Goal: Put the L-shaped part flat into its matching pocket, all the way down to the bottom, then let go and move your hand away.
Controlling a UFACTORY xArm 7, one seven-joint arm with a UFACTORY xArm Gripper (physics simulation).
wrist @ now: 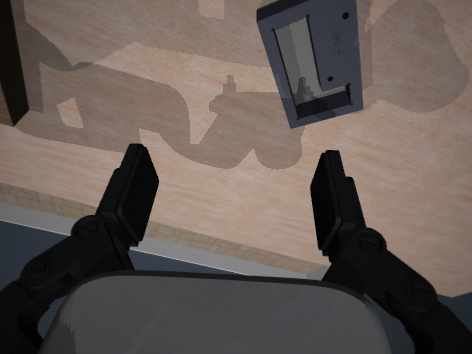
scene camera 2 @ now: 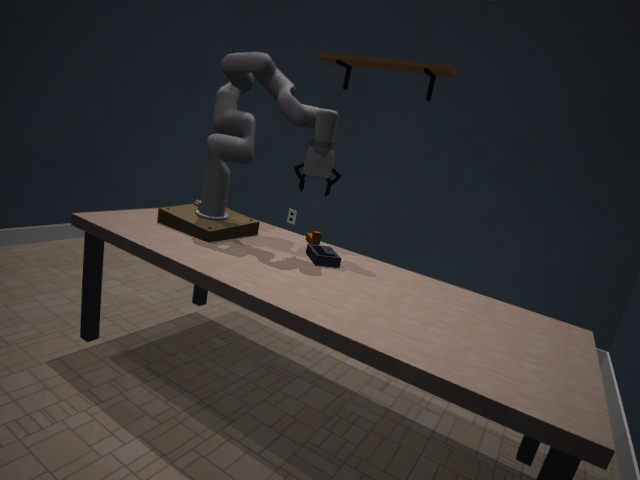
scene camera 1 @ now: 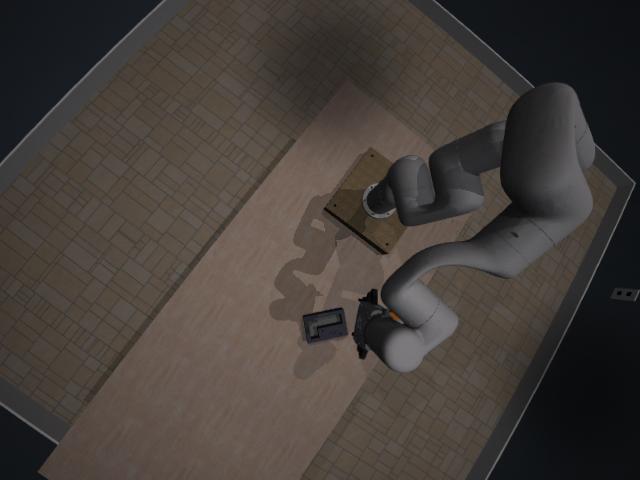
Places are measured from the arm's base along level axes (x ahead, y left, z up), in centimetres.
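Pixels of known places: gripper, fingertip midpoint: (wrist: 233, 165) (scene camera 2: 313, 193) (scene camera 1: 360, 317); arm's base at its link origin: (scene camera 2: 211, 215) (scene camera 1: 379, 201).
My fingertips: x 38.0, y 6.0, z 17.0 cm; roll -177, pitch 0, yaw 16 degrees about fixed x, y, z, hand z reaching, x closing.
Ahead of a thing's pixels: the offset from my fingertips to its top centre. "spot": to the spot under its first point. Level surfaces: height alone.
The orange L-shaped part (scene camera 1: 394, 315) (scene camera 2: 313, 238) rests on the table beside the dark block, near the table's wall-side edge. In scene camera 1 the arm hides most of it; it does not show in the wrist view. The dark blue-grey block @(dx +8.9, dy -2.2, dz -18.9 cm) (scene camera 1: 336, 331) (scene camera 2: 323, 256) (wrist: 344, 62) lies on the table. Its L-shaped pocket @(spot: dx +7.6, dy -2.6, dz -22.1 cm) (scene camera 1: 325, 320) (wrist: 299, 55) is empty, with a pale floor. My gripper (scene camera 1: 366, 325) (scene camera 2: 314, 192) (wrist: 233, 165) is wide open and empty, pointing down, high above the table and apart from both part and block.
The arm's wooden base board (scene camera 1: 356, 206) (scene camera 2: 180, 219) is bolted to the table @(dz -22.6 cm) (scene camera 1: 206, 361) (scene camera 2: 465, 330). A wall shelf (scene camera 2: 387, 63) hangs higher up behind the arm. The table's wall-side edge runs close behind the orange part.
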